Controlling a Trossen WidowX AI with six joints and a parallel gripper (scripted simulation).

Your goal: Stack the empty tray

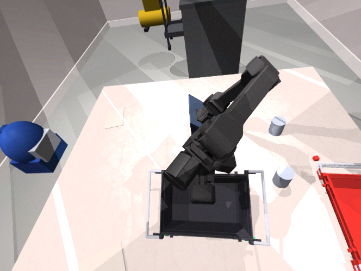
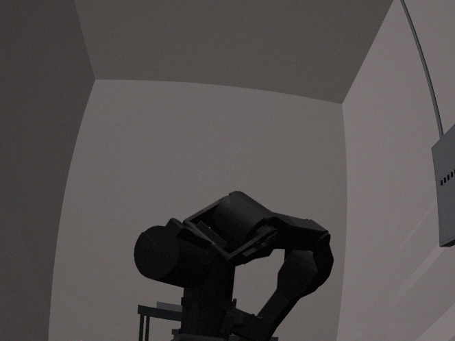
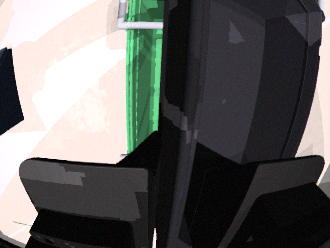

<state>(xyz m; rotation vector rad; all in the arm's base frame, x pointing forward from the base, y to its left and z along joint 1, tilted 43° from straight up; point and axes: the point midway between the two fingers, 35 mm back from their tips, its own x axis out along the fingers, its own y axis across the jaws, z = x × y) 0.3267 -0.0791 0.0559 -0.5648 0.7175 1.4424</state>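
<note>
The black tray lies 70 mm ahead of my gripper tip and 10 mm to the right of it. From my gripper tip the other things lie so: red block: 130 mm behind, 440 mm to the left, 150 mm below.
</note>
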